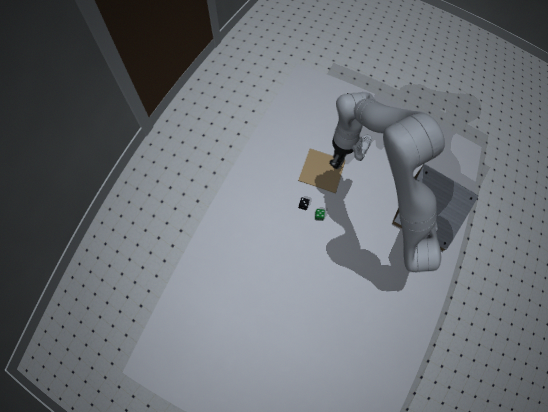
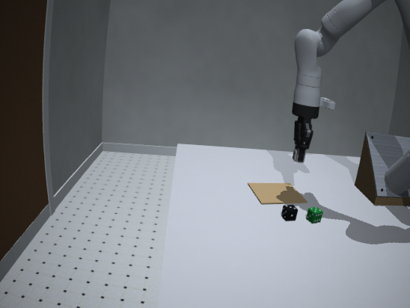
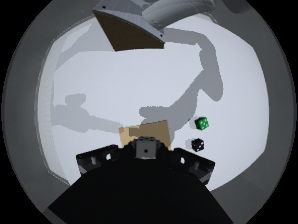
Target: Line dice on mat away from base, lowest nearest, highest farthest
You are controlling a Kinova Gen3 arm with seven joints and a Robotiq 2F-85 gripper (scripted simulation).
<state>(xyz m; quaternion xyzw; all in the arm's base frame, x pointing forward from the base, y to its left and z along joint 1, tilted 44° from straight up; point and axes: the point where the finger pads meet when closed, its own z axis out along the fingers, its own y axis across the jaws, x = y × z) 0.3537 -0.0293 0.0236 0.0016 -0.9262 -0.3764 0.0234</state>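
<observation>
The tan mat lies 5 cm ahead of my hand and 12 cm below it. Also, from my hand: black die 4 cm ahead, 15 cm to the left, 11 cm below; then green die 3 cm behind, 16 cm to the left, 11 cm below; then white die 1 cm below.
</observation>
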